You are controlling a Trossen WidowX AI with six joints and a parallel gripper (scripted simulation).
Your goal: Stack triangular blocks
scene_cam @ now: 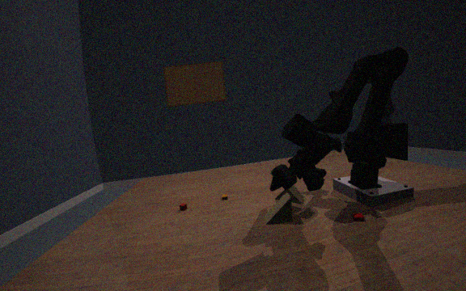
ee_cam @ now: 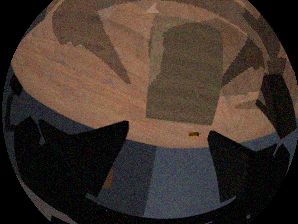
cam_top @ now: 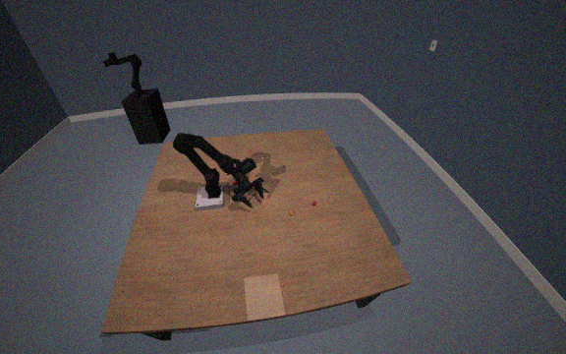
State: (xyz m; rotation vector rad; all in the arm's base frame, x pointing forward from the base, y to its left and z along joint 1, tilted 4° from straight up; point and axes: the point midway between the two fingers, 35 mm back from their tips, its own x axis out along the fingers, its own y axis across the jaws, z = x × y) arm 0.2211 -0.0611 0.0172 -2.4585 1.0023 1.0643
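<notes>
Right now the tan triangular block is 13 cm to the left of my gripper tip, 2 cm below it and 2 cm ahead of it. Round my gripper tip: small yellow piece (17 cm ahead, 5 cm to the right, 3 cm below).
</notes>
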